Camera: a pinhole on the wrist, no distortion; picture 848 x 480 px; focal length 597.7 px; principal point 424.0 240.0 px. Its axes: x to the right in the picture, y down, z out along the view. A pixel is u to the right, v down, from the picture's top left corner.
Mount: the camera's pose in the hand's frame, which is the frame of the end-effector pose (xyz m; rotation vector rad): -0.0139 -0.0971 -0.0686 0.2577 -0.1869 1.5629
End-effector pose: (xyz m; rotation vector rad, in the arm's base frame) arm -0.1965 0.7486 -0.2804 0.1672 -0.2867 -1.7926
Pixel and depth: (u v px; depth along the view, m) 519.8 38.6 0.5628
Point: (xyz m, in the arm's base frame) -0.5287 0.6407 0.1487
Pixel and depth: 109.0 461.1 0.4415
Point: -0.6536 1.0301 -0.1275
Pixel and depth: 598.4 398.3 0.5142
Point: -0.3830 0.9420 0.1399
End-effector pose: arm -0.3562 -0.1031 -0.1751 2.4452 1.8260 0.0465
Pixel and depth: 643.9 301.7 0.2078
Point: -0.4299 -0.1129 -0.3340
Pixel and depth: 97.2 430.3 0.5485
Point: -0.8892 -0.1290 -0.5985
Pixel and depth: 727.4 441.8 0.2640
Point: -0.4056 -0.1900 -0.4013
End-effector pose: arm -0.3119 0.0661 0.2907 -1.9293 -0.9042 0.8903
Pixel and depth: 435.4 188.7 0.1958
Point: -0.4439 0.1812 0.3659
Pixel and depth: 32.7 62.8 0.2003
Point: -0.4280 0.2579 0.4837
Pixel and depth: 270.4 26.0 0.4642
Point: -0.5939 0.4741 0.4006
